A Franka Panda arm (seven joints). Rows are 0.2 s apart.
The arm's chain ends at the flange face. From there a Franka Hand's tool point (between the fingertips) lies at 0.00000 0.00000 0.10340 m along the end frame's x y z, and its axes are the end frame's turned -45 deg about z.
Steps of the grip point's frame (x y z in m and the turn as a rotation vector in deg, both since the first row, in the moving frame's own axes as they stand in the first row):
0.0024, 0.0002, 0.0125, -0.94, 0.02, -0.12
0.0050, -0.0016, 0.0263, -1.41, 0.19, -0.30
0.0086, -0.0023, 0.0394, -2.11, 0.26, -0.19
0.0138, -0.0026, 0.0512, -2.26, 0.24, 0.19
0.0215, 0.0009, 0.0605, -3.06, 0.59, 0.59
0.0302, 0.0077, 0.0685, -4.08, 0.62, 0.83
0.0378, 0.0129, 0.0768, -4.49, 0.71, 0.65
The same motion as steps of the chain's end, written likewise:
0.0006, -0.0027, 0.0125, -0.65, 0.68, -0.12
0.0004, -0.0062, 0.0263, -0.86, 1.13, -0.30
0.0014, -0.0101, 0.0395, -1.31, 1.68, -0.19
0.0047, -0.0142, 0.0513, -1.43, 1.77, 0.19
0.0112, -0.0177, 0.0607, -1.75, 2.58, 0.59
0.0208, -0.0204, 0.0688, -2.45, 3.32, 0.83
0.0292, -0.0225, 0.0771, -2.67, 3.68, 0.65

